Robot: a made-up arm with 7 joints. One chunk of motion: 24 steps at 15 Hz.
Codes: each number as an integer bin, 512 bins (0 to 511) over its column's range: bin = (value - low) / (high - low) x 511, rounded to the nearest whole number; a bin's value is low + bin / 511 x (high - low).
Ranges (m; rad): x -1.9..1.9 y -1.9..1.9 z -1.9..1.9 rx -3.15..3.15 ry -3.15..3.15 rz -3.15..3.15
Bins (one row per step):
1: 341 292 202 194 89 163
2: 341 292 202 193 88 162
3: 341 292 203 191 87 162
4: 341 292 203 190 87 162
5: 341 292 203 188 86 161
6: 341 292 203 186 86 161
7: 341 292 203 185 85 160
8: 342 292 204 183 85 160
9: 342 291 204 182 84 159
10: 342 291 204 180 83 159
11: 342 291 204 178 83 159
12: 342 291 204 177 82 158
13: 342 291 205 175 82 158
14: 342 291 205 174 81 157
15: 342 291 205 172 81 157
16: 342 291 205 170 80 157
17: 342 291 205 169 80 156
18: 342 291 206 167 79 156
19: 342 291 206 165 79 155
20: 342 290 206 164 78 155
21: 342 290 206 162 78 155
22: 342 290 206 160 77 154
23: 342 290 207 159 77 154
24: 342 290 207 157 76 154
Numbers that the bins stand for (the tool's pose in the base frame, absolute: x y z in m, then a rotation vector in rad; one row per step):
1: 0.6358 0.2714 -0.3978 -0.7582 -2.0527 -1.1404
2: 0.6358 0.2714 -0.3978 -0.7705 -2.0651 -1.1527
3: 0.6358 0.2714 -0.3904 -0.7952 -2.0774 -1.1527
4: 0.6358 0.2714 -0.3904 -0.8075 -2.0774 -1.1527
5: 0.6358 0.2714 -0.3904 -0.8322 -2.0897 -1.1651
6: 0.6358 0.2714 -0.3904 -0.8568 -2.0897 -1.1651
7: 0.6358 0.2714 -0.3904 -0.8692 -2.1021 -1.1774
8: 0.6432 0.2714 -0.3830 -0.8938 -2.1021 -1.1774
9: 0.6432 0.2640 -0.3830 -0.9062 -2.1144 -1.1897
10: 0.6432 0.2640 -0.3830 -0.9308 -2.1267 -1.1897
11: 0.6432 0.2640 -0.3830 -0.9555 -2.1267 -1.1897
12: 0.6432 0.2640 -0.3830 -0.9678 -2.1390 -1.2021
13: 0.6432 0.2640 -0.3755 -0.9925 -2.1390 -1.2021
14: 0.6432 0.2640 -0.3755 -1.0048 -2.1514 -1.2144
15: 0.6432 0.2640 -0.3755 -1.0295 -2.1514 -1.2144
16: 0.6432 0.2640 -0.3755 -1.0541 -2.1637 -1.2144
17: 0.6432 0.2640 -0.3755 -1.0664 -2.1637 -1.2267
18: 0.6432 0.2640 -0.3681 -1.0911 -2.1760 -1.2267
19: 0.6432 0.2640 -0.3681 -1.1158 -2.1760 -1.2390
20: 0.6432 0.2566 -0.3681 -1.1281 -2.1884 -1.2390
21: 0.6432 0.2566 -0.3681 -1.1527 -2.1884 -1.2390
22: 0.6432 0.2566 -0.3681 -1.1774 -2.2007 -1.2514
23: 0.6432 0.2566 -0.3607 -1.1897 -2.2007 -1.2514
24: 0.6432 0.2566 -0.3607 -1.2144 -2.2130 -1.2514

